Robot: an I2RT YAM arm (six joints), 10 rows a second.
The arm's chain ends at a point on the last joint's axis. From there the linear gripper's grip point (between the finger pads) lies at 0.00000 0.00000 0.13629 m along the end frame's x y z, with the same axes.
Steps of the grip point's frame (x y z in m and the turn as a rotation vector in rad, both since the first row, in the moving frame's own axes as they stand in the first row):
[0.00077, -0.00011, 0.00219, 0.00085, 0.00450, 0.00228]
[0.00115, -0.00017, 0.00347, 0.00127, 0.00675, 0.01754]
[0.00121, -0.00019, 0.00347, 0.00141, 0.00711, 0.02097]
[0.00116, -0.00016, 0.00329, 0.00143, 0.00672, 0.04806]
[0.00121, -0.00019, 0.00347, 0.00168, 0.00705, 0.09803]
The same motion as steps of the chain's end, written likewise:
[0.00016, 0.00001, 0.00219, 0.00085, 0.00450, 0.00228]
[0.00023, 0.00000, 0.00347, 0.00127, 0.00675, 0.01754]
[0.00024, -0.00001, 0.00347, 0.00141, 0.00711, 0.02097]
[0.00024, 0.00001, 0.00329, 0.00143, 0.00672, 0.04806]
[0.00024, -0.00001, 0.00347, 0.00168, 0.00705, 0.09803]

